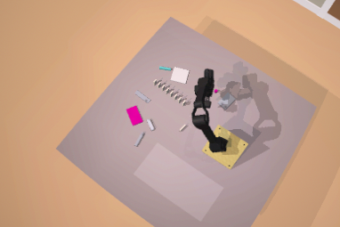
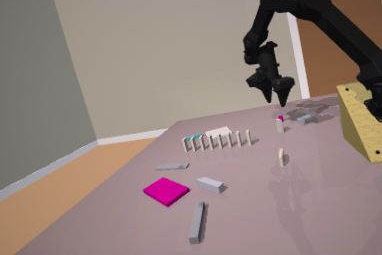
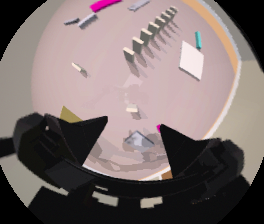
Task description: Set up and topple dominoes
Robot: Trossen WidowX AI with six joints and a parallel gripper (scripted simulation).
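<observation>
My gripper tip is 12 cm to the left of the small magenta cube, 9 cm above it and 3 cm past it. Round my gripper tip: teal stick (36 cm ahead, 11 cm to the right, 10 cm below); white square (24 cm ahead, 11 cm to the right, 10 cm below); magenta plate (37 cm ahead, 29 cm to the left, 10 cm below).
</observation>
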